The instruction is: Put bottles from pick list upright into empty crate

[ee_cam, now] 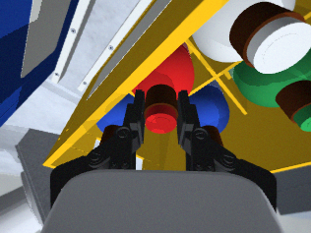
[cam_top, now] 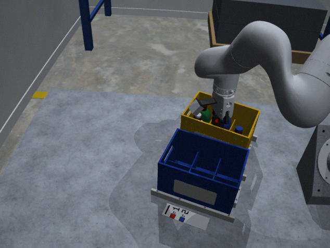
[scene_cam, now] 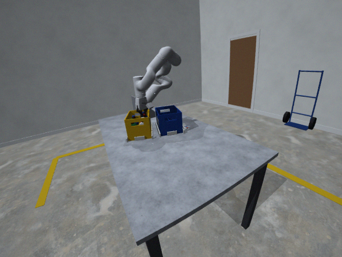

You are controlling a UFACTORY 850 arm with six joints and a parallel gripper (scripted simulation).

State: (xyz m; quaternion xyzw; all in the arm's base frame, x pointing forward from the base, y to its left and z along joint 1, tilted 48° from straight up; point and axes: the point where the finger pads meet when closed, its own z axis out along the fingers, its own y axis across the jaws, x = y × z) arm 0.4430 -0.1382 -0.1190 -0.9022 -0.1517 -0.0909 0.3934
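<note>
My hand is 70 mm above the red-label bottle. Round my hand: white-capped bottle (80 mm ahead, 40 mm to the right, 70 mm below); then yellow crate (20 mm behind, 40 mm to the right, 70 mm below); then green bottle (50 mm ahead, 120 mm to the right, 70 mm below).
</note>
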